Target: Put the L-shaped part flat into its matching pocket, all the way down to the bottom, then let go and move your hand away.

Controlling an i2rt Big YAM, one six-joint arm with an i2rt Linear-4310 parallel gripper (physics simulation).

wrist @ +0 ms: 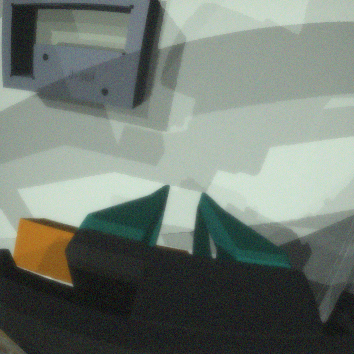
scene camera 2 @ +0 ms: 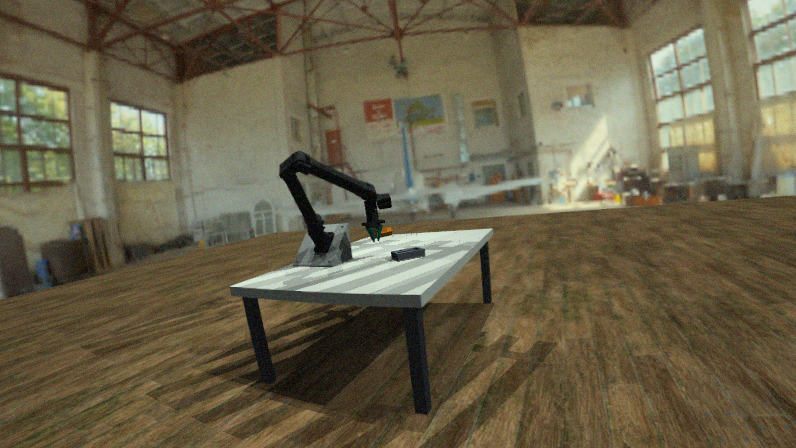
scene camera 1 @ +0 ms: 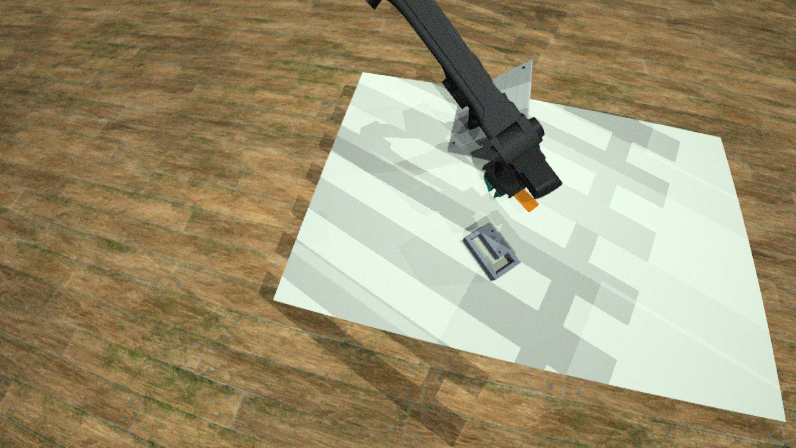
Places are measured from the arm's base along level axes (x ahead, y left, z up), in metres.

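Pixels of known places: gripper, fingertip midpoint: (wrist: 183,196) (scene camera 2: 376,241) (scene camera 1: 493,193); arm's base, link origin: (scene camera 2: 324,243).
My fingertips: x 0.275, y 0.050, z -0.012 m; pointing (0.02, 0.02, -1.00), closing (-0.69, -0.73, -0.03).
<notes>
For each thing: its middle in the pictures, then the offset to it from my fingertips. Level surfaces: height alone.
- orange L-shaped part, body centre: (wrist: 94,264) (scene camera 1: 518,192) (scene camera 2: 381,231) 0.006 m ahead, 0.051 m left, 0.044 m up
- grey block, body centre: (wrist: 71,43) (scene camera 1: 490,251) (scene camera 2: 408,253) 0.144 m ahead, 0.035 m left, 0.071 m down
- white table, surface height: 0.090 m down
My gripper (scene camera 1: 491,188) (scene camera 2: 374,231) (wrist: 183,196) has teal fingers and is shut on the orange L-shaped part (scene camera 1: 526,200) (scene camera 2: 386,228) (wrist: 42,246). The part sticks out to one side of the fingers, and the gripper body hides most of it. The gripper hangs above the table. The grey block (scene camera 1: 490,251) (scene camera 2: 407,253) (wrist: 88,75) with the L-shaped pocket lies on the table a short way in front of the gripper. In the wrist view it sits at the top left. Its pocket is empty.
The white table (scene camera 1: 389,289) (scene camera 2: 362,278) stands on a wooden floor in a hall. The arm's grey base (scene camera 1: 517,84) (scene camera 2: 328,247) is mounted at the table's far edge, behind the gripper.
</notes>
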